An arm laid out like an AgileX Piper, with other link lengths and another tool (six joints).
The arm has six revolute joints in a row. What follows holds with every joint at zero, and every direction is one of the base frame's.
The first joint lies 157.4 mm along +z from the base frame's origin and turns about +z.
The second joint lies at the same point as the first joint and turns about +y.
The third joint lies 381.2 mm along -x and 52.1 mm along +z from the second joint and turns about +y.
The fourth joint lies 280.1 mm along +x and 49.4 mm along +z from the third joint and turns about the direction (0.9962, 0, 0.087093).
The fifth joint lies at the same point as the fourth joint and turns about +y.
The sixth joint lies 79.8 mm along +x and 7 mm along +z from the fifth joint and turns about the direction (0.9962, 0, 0.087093).
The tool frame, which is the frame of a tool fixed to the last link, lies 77.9 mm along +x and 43 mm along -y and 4.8 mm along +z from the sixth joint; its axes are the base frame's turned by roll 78, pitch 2.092 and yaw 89.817 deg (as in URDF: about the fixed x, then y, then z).
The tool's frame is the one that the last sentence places.
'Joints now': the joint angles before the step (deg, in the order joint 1, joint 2, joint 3, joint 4, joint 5, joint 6). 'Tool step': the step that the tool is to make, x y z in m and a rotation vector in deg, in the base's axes. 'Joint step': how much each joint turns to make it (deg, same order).
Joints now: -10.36, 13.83, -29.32, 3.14, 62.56, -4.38
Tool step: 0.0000, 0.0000, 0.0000, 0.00, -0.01, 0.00
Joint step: 0.00, -0.01, 0.00, 0.00, -0.01, 0.00
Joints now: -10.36, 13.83, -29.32, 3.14, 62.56, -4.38
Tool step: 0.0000, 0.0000, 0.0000, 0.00, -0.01, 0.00
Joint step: 0.00, -0.01, 0.00, 0.00, -0.01, 0.00
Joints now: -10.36, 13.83, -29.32, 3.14, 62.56, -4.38
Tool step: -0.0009, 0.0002, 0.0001, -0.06, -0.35, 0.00
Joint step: -0.02, -0.35, 0.01, 0.02, -0.01, -0.02
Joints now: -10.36, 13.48, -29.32, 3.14, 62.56, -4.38
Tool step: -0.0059, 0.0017, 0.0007, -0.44, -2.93, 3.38
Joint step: 3.37, -2.96, -0.01, 0.01, 0.01, 0.00
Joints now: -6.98, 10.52, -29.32, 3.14, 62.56, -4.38
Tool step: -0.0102, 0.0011, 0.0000, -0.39, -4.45, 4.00
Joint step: 3.99, -4.56, 0.00, 0.01, 0.09, -0.01
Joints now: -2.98, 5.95, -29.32, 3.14, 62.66, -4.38
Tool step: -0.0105, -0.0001, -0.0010, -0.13, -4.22, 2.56
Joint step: 2.55, -4.33, 0.00, 0.01, 0.11, -0.01
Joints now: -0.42, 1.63, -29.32, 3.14, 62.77, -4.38
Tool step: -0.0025, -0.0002, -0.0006, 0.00, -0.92, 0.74
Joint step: 0.73, -1.03, 0.00, 0.00, 0.11, 0.00
